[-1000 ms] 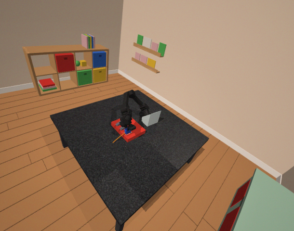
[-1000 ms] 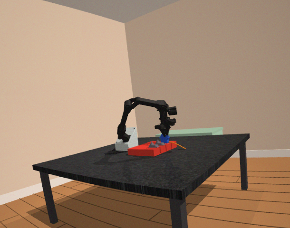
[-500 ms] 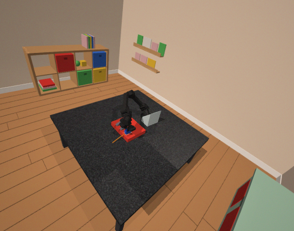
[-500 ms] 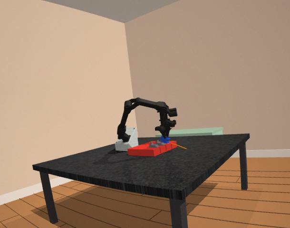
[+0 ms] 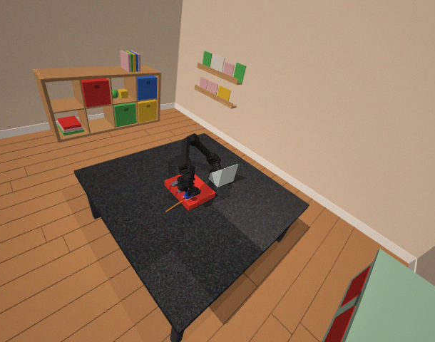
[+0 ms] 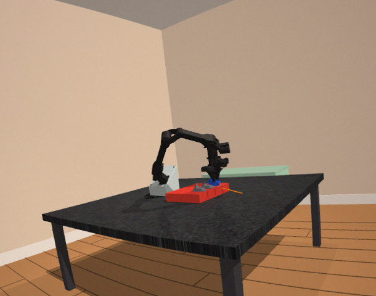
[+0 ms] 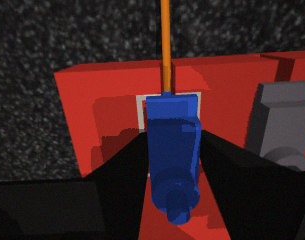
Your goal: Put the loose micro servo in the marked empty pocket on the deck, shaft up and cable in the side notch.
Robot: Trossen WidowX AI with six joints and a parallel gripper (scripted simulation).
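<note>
Now: the red deck 120 mm behind my gripper tip, 70 mm to the right of it and 50 mm below it.
</note>
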